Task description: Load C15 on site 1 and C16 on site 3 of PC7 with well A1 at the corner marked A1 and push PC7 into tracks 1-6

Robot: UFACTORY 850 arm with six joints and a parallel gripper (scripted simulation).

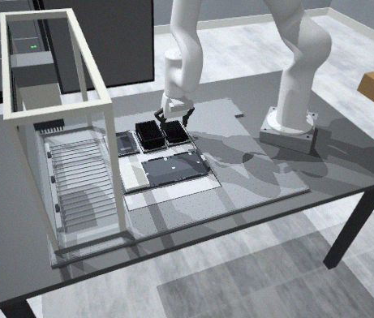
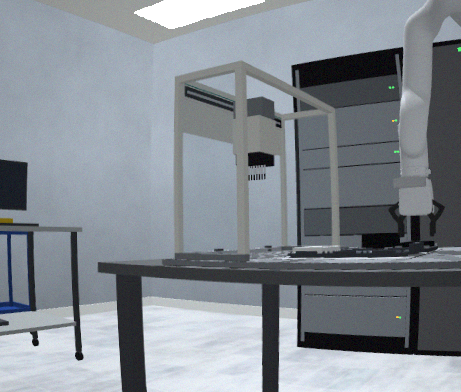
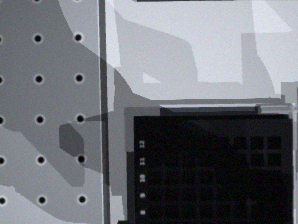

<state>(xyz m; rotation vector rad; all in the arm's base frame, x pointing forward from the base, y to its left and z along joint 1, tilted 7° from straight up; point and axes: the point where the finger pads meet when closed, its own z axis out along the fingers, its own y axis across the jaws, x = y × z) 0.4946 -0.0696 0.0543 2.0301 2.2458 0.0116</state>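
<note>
Now: the plate C15 30 mm below my hand. From my hand the other things lie so: plate carrier PC7 (100 mm ahead, 210 mm to the left, 30 mm below); nest S1 (40 mm below); nest S3 (220 mm ahead, 20 mm to the left, 40 mm below).
</note>
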